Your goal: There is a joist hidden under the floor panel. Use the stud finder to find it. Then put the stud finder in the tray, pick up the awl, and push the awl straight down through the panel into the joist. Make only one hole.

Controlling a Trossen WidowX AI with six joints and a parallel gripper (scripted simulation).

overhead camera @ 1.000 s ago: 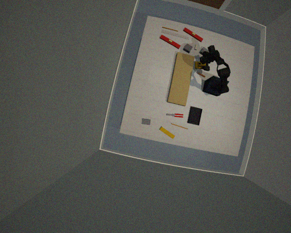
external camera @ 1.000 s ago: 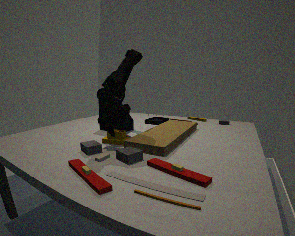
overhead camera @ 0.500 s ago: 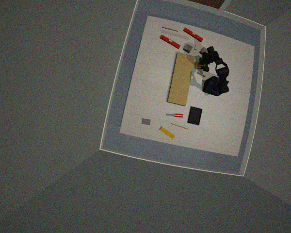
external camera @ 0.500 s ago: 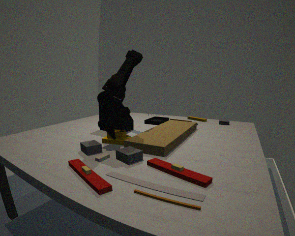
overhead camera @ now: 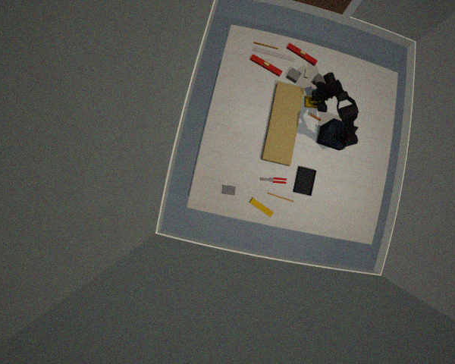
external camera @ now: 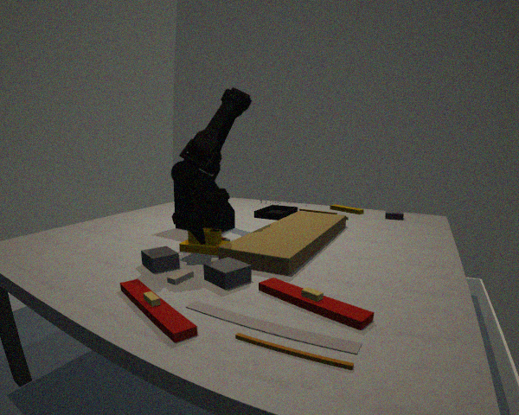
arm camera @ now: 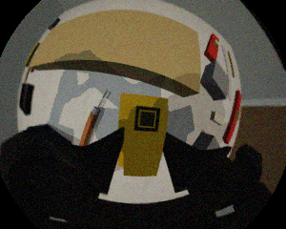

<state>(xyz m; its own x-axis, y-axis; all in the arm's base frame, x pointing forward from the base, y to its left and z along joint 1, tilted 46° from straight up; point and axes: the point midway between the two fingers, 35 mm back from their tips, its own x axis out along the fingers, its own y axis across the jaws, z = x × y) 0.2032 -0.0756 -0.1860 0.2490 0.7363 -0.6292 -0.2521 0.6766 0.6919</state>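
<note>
The awl is 9 cm to the left of my gripper tip, 2 cm below it and 1 cm behind it. The rest, counted from my gripper tip: pale ruler (33 cm ahead, 26 cm to the right, 2 cm below); yellow stud finder (2 cm above, 1 cm ahead); black tray (52 cm to the left, 8 cm behind, 1 cm below).
</note>
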